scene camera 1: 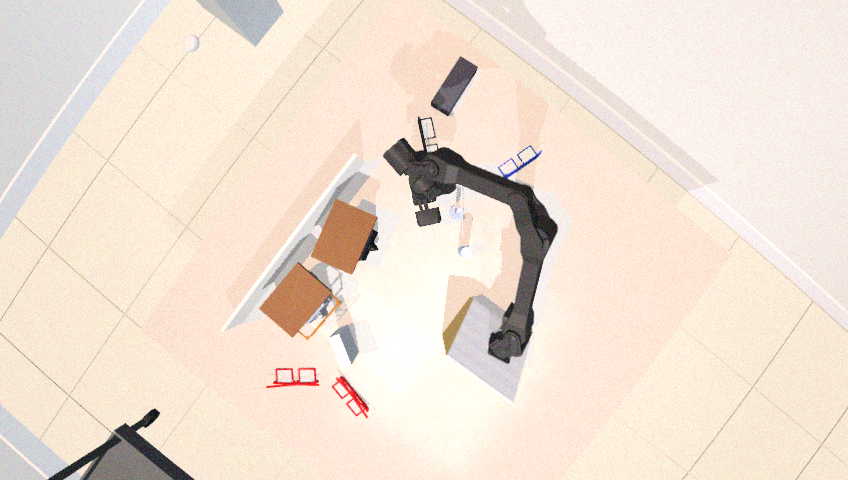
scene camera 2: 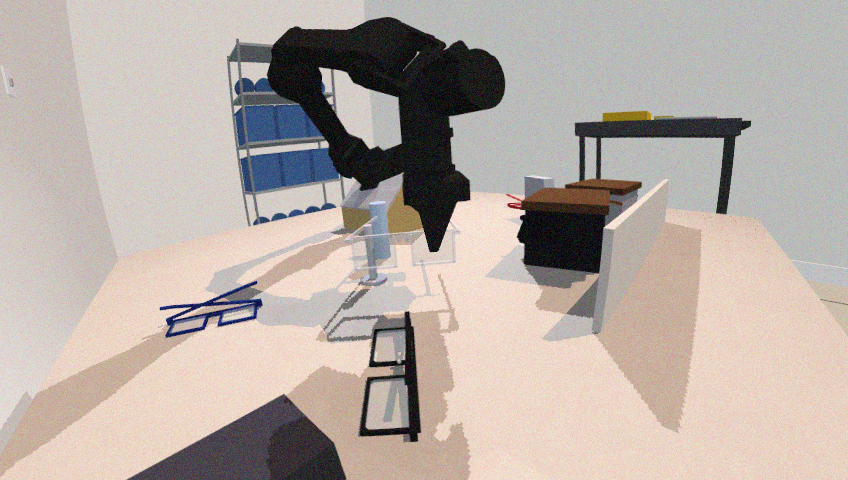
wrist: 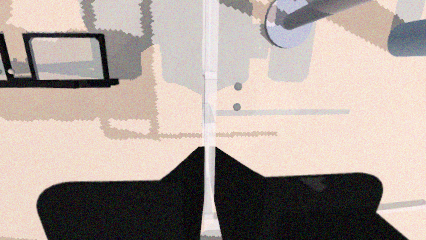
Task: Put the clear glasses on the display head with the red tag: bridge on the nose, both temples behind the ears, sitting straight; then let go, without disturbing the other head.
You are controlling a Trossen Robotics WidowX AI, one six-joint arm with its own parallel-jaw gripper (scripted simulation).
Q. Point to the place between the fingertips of my gripper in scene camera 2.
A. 433, 251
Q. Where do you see a white panel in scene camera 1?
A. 326, 200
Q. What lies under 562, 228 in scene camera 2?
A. A dark display head.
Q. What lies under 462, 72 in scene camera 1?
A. A dark box.
